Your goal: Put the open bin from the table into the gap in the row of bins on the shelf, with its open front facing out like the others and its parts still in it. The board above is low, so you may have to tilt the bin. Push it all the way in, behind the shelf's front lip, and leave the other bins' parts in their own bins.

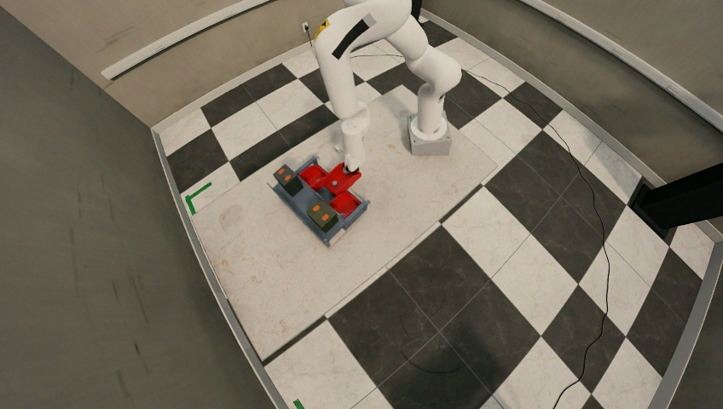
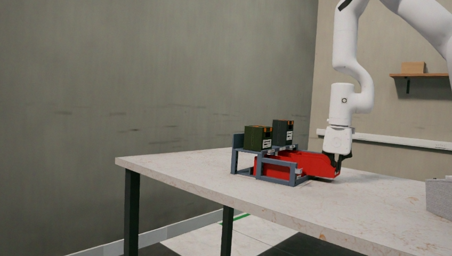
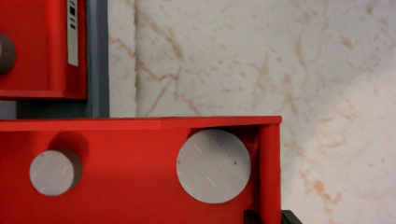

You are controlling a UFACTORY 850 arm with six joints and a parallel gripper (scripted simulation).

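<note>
My hand is 30 mm to the left of the large grey disc, 30 mm short of it and 30 mm above it. From my hand the other things lie so: red open bin 80 mm ahead, 10 mm below; then grey-blue shelf 220 mm ahead, 20 mm to the left; then dark grey box 300 mm ahead, 100 mm above, 90 mm to the right.
</note>
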